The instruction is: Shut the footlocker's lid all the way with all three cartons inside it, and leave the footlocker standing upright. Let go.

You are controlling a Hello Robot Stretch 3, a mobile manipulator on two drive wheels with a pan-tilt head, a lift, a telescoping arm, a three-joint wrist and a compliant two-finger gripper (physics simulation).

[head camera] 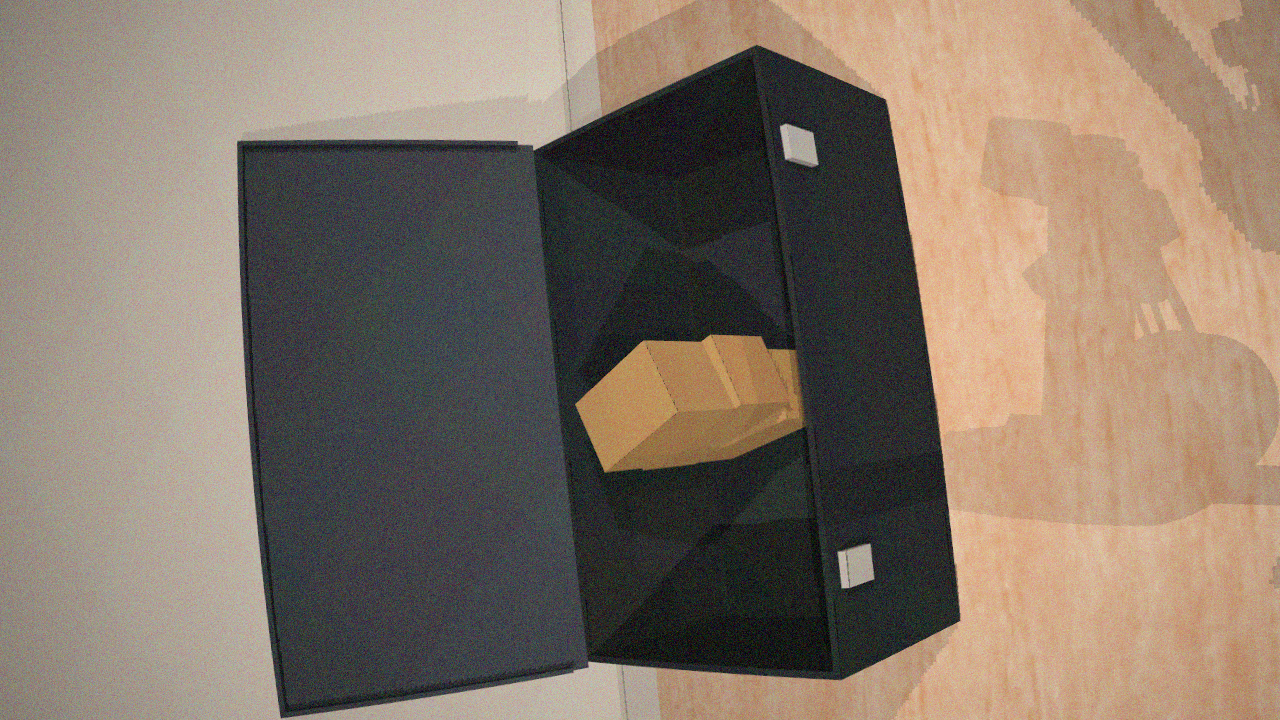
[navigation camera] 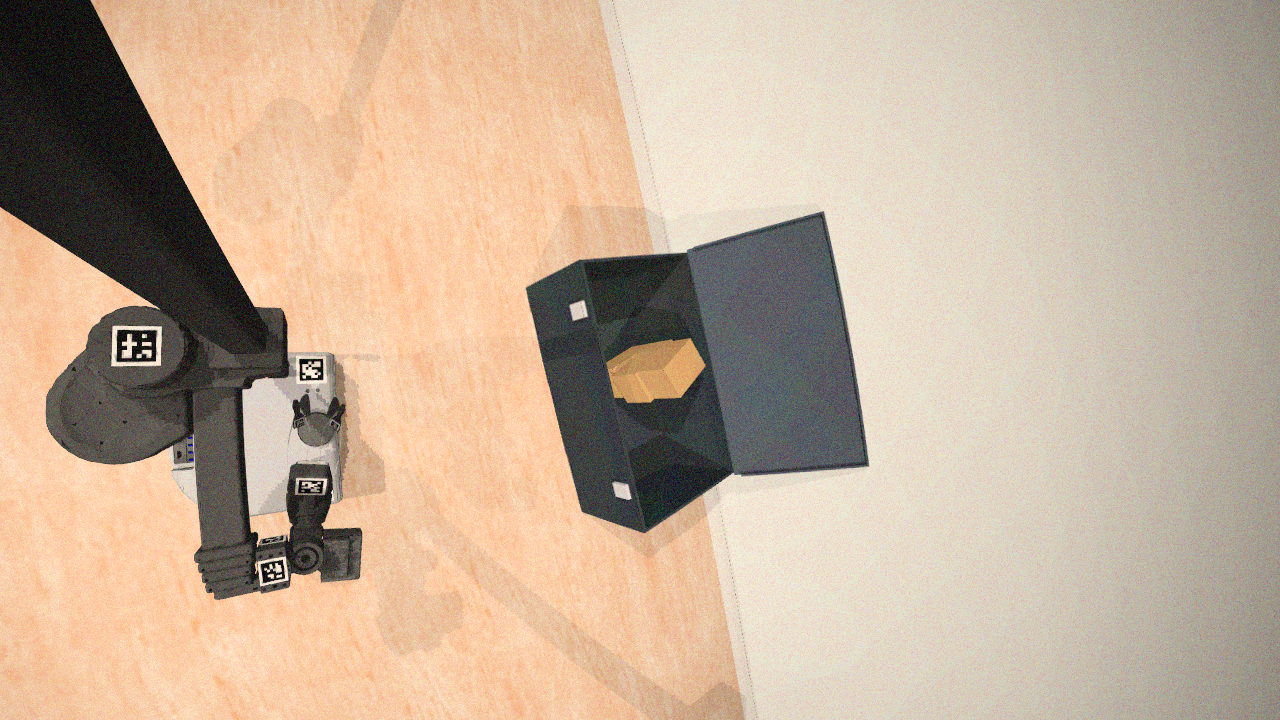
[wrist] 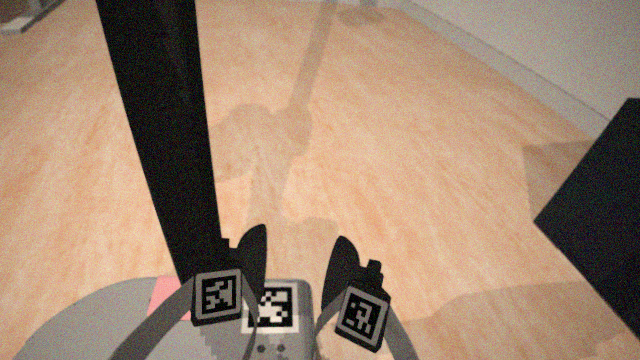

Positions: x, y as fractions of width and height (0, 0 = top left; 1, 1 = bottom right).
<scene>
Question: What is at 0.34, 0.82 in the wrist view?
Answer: The gripper.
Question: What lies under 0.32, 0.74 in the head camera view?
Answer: A footlocker lid.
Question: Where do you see a footlocker lid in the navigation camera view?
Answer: At 0.60, 0.42
</scene>
